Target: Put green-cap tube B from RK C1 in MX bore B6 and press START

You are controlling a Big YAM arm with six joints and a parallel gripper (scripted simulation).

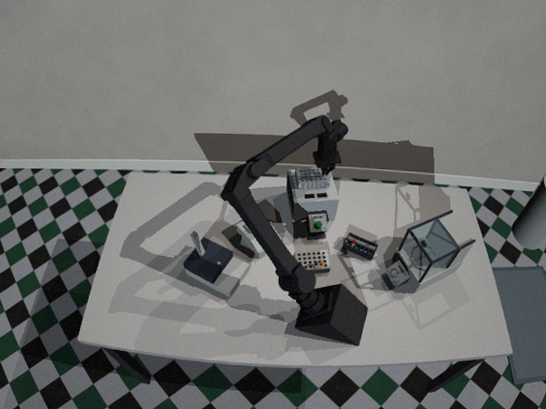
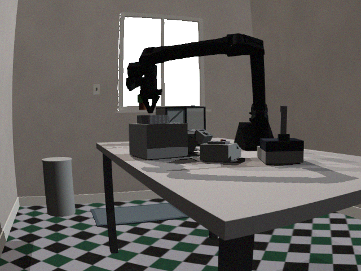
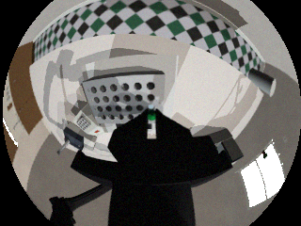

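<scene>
Right now my hand is 20 mm above the tube B. The rest, counted from my hand: bore block (50 mm to the left, 30 mm below); green start key (170 mm behind, 120 mm below); magnet block MG (210 mm behind, 190 mm to the right, 160 mm below).
</scene>
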